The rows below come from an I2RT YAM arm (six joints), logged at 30 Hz.
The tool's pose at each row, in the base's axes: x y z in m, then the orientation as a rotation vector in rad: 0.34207 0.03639 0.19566 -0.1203 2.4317 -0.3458; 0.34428 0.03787 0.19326 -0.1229 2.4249 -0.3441; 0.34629 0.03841 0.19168 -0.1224 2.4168 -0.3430; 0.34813 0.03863 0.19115 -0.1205 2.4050 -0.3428; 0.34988 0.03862 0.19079 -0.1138 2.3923 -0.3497; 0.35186 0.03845 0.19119 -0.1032 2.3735 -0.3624; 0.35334 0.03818 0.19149 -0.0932 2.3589 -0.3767; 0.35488 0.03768 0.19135 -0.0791 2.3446 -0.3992; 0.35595 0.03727 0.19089 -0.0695 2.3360 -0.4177; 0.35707 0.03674 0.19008 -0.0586 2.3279 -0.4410; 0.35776 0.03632 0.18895 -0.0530 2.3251 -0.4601; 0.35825 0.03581 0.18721 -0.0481 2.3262 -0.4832; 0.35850 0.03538 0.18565 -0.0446 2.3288 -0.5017; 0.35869 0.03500 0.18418 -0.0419 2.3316 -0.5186; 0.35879 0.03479 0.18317 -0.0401 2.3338 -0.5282
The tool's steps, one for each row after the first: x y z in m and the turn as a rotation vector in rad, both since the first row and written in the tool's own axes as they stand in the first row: -0.00050 0.00209 0.00286 -0.0009 -0.0071 -0.0009; -0.00118 0.00306 0.00520 -0.0005 -0.0152 0.0003; -0.00231 0.00342 0.00671 0.0015 -0.0267 0.0025; -0.00344 0.00352 0.00809 0.0099 -0.0378 0.0063; -0.00518 0.00325 0.00909 0.0245 -0.0537 0.0118; -0.00646 0.00291 0.00987 0.0395 -0.0652 0.0161; -0.00748 0.00247 0.01106 0.0615 -0.0746 0.0211; -0.00795 0.00221 0.01217 0.0786 -0.0793 0.0236; -0.00823 0.00193 0.01360 0.0995 -0.0824 0.0256; -0.00799 0.00184 0.01496 0.1152 -0.0813 0.0245; -0.00722 0.00184 0.01667 0.1329 -0.0757 0.0214; -0.00638 0.00186 0.01808 0.1466 -0.0694 0.0186; -0.00556 0.00190 0.01937 0.1589 -0.0632 0.0156; -0.00499 0.00198 0.02023 0.1658 -0.0590 0.0140
